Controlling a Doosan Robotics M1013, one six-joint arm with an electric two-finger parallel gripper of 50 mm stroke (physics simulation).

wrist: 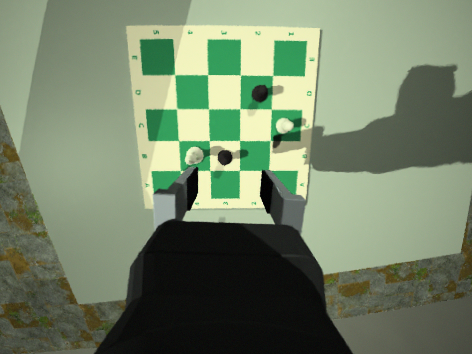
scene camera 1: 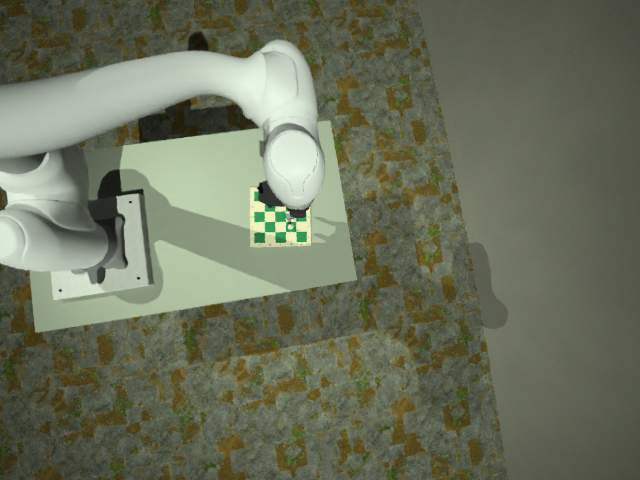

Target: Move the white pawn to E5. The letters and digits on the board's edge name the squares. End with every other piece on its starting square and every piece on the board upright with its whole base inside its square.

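Frame: origin at the arm's base, x up, y back, z right, level; centimetres.
Where they show: gripper, fingertip midpoint: [wrist: 229, 181]; arm's base at its link origin: [scene camera 1: 99, 245].
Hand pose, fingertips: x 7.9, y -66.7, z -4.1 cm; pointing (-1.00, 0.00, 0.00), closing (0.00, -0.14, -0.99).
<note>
Each offset is from my fingertips to the top centre of the thing. Level surfaces: height alone.
The white piece with a smooth round head @(dx -7.0, dy +3.7, dz -7.0 cm) [wrist: 284, 125], which looks like the white pawn, stands upright on C1; it is hidden in the scene view. E5 [wrist: 157, 57] [scene camera 1: 259, 237] is an unoccupied green corner square of the board [wrist: 224, 30] [scene camera 1: 254, 245]. A wider white piece with a notched top @(dx -5.8, dy +1.0, dz +4.3 cm) [wrist: 194, 155] [scene camera 1: 290, 226] stands on B4. One black piece @(dx -7.0, dy +7.7, dz -4.3 cm) [wrist: 259, 93] stands on D2, another black piece @(dx -7.0, dy +0.4, dz +0.6 cm) [wrist: 225, 157] on B3. My gripper [wrist: 229, 181] is open and empty, above the A-row side of the board, beside the B3 piece in the wrist view and apart from the pawn.
The board lies on a pale green table top @(dx -10.8 cm) [scene camera 1: 206, 191] [wrist: 380, 215]. The arm's grey base plate [scene camera 1: 135, 248] stands at its left in the scene view. The arm hides part of the board there. Arm shadows cross the table and the E5 corner. Patterned floor [scene camera 1: 310, 387] surrounds the table.
</note>
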